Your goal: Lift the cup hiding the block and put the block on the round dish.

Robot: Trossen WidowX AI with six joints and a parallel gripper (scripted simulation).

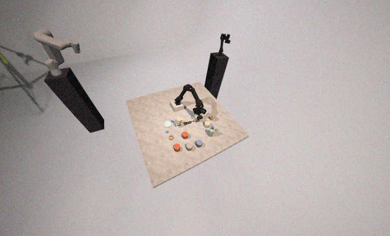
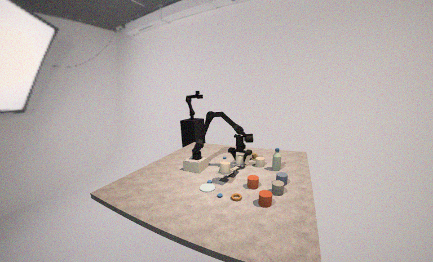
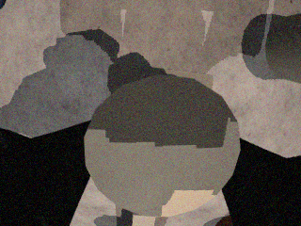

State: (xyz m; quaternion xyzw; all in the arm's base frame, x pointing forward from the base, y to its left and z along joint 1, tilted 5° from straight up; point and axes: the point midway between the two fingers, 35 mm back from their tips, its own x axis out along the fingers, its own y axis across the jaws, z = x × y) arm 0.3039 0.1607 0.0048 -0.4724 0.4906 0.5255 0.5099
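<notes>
My gripper tip is now 14 cm to the left of the balance beam and 1 cm above it. The rest, counted from my gripper tip: balance 14 cm to the right, 3 cm below; then shiny block 1 cm below; then yellow piece 20 cm to the left, 6 cm ahead, 3 cm below.
</notes>
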